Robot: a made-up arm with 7 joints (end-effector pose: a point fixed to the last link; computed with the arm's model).
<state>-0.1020 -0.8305 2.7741 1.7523 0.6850 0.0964 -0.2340</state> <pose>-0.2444 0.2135 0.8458 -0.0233 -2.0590 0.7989</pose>
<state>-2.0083 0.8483 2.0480 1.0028 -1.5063 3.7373 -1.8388</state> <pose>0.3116 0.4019 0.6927 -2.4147 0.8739 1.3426</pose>
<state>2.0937 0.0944 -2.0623 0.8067 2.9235 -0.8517 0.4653</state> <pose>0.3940 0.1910 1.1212 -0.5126 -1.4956 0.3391</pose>
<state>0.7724 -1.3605 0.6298 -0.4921 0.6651 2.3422 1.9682</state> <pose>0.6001 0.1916 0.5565 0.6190 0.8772 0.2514</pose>
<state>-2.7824 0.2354 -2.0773 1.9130 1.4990 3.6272 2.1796</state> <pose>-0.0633 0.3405 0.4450 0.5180 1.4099 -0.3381</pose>
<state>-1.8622 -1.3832 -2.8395 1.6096 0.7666 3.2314 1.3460</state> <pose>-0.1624 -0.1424 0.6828 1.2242 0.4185 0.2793</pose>
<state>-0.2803 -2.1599 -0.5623 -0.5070 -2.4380 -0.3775 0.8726</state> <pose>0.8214 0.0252 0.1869 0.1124 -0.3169 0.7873</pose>
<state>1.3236 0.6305 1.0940 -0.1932 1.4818 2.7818 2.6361</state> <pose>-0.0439 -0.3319 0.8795 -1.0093 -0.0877 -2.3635</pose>
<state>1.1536 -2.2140 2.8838 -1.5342 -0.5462 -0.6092 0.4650</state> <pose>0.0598 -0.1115 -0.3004 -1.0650 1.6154 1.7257</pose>
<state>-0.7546 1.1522 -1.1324 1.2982 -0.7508 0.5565 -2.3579</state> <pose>-0.7253 -0.0747 0.8173 2.0136 -0.0744 -0.4645</pose>
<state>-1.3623 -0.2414 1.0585 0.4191 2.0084 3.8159 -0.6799</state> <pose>0.2006 -0.0263 0.9164 -0.7850 -2.8444 0.8713</pose>
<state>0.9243 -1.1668 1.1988 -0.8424 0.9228 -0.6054 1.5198</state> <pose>0.6632 0.3207 0.8186 -1.3096 -0.4180 1.3030</pose>
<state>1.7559 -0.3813 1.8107 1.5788 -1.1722 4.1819 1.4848</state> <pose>-0.3403 0.1074 0.7141 1.4475 0.6447 1.9516</pose>
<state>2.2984 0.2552 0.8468 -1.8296 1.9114 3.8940 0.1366</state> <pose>0.3987 -0.1901 0.5336 0.3371 -1.0604 -2.1332</pose>
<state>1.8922 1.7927 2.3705 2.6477 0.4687 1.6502 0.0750</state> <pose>-0.2693 -0.0132 0.2104 1.0455 -1.9221 -1.8015</pose>
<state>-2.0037 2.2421 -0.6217 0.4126 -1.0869 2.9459 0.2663</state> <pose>0.2014 0.4712 -0.0519 -1.2840 1.2116 -1.2193</pose>
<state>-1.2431 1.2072 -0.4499 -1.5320 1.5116 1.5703 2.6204</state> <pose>-0.1432 0.5329 0.0664 -2.4899 -1.1007 -0.6926</pose>
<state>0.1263 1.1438 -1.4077 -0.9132 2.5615 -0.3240 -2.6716</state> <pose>-0.5940 0.3589 0.7314 -0.9442 1.1537 -0.3867</pose>
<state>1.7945 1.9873 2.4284 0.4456 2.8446 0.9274 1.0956</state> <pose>0.0635 -0.5495 -0.3023 1.2186 1.5854 -0.5518</pose>
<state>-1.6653 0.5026 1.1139 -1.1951 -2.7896 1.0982 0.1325</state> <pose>-0.3281 0.6589 0.6314 -1.0694 -1.4454 0.4495</pose>
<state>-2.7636 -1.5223 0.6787 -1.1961 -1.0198 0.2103 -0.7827</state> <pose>-0.5096 0.2764 0.8365 0.1838 -2.1467 -0.6631</pose>
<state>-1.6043 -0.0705 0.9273 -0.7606 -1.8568 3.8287 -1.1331</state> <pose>-0.3140 0.1907 0.7705 -1.7348 1.0304 -1.0675</pose>
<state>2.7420 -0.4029 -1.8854 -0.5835 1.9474 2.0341 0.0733</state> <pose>-0.2639 0.0818 1.0107 0.4256 -0.2449 -0.0348</pose>
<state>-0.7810 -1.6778 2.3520 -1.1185 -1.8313 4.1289 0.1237</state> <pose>-0.0369 -0.4051 0.0324 -0.1655 0.2091 1.4055</pose>
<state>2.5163 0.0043 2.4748 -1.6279 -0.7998 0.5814 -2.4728</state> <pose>-0.1022 0.6047 0.4507 -0.0653 -1.0104 -0.7817</pose>
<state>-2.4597 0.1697 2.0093 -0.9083 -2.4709 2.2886 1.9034</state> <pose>-0.1143 0.4427 0.8461 -0.3615 0.6314 1.8921</pose>
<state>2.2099 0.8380 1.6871 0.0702 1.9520 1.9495 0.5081</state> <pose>0.2040 -0.4897 0.8304 0.1577 -0.8360 2.9815</pose>
